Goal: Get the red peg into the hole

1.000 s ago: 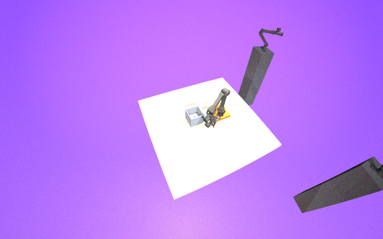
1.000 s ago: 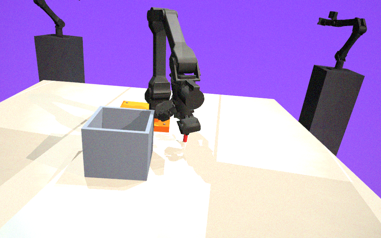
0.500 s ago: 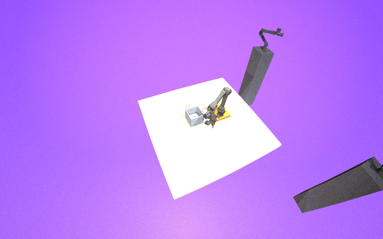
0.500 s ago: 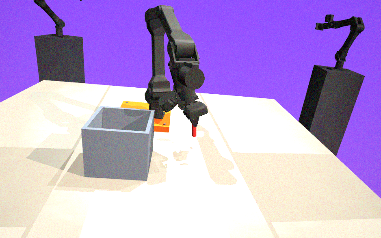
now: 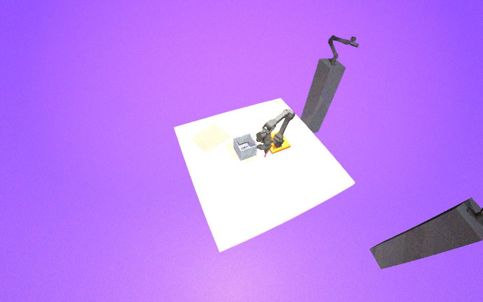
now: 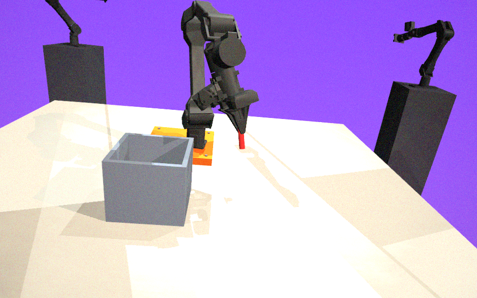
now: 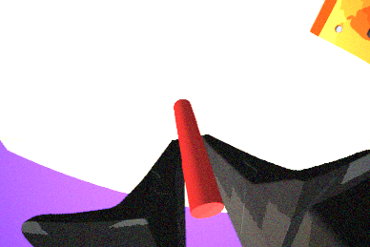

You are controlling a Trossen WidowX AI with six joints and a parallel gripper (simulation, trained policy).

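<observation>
The plate is 12 cm ahead of my gripper tip, 18 cm to the right of it and 11 cm below it. Also, from my gripper tip: red peg (right at my gripper tip).
</observation>
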